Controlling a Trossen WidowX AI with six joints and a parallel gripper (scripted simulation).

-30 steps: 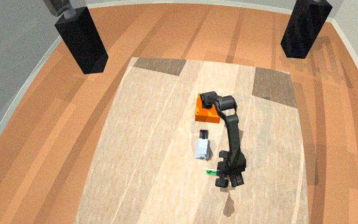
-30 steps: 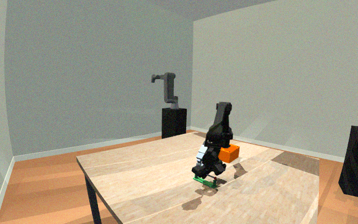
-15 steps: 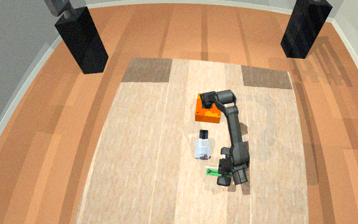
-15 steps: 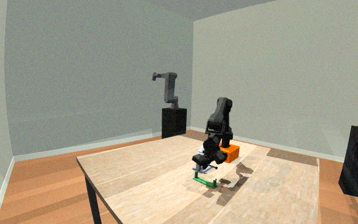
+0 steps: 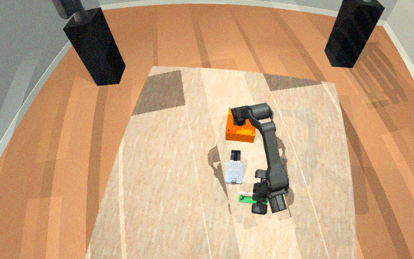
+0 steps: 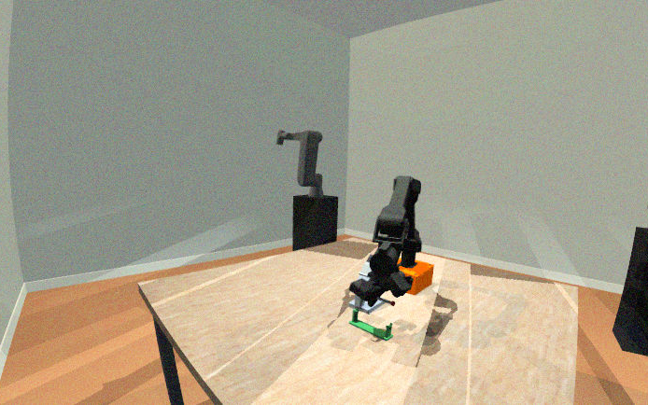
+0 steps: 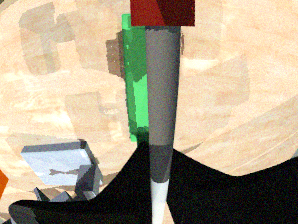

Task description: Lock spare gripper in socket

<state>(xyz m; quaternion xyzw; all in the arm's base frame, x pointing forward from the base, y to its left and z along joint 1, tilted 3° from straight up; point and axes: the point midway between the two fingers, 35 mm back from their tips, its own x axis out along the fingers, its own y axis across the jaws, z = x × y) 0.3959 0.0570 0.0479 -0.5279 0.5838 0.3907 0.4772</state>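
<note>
The green cradle lies 50 mm below my gripper tip and 10 mm to the left of it. Round my gripper tip: spare gripper (140 mm behind, 80 mm to the right, 40 mm above); mount (120 mm behind, 80 mm to the right, 20 mm below).
</note>
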